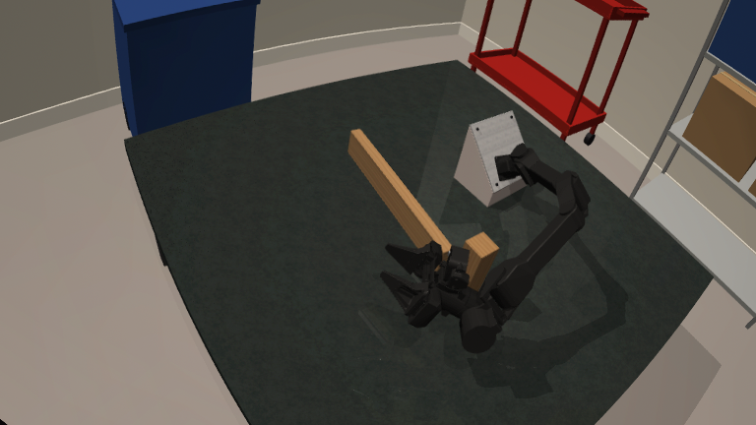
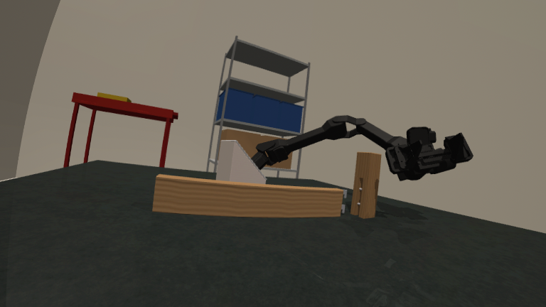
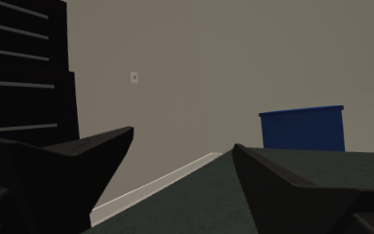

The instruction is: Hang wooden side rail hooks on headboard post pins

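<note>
My gripper tip is now 210 mm past the upright headboard post, 20 mm to the right of it and 120 mm above it.
</note>
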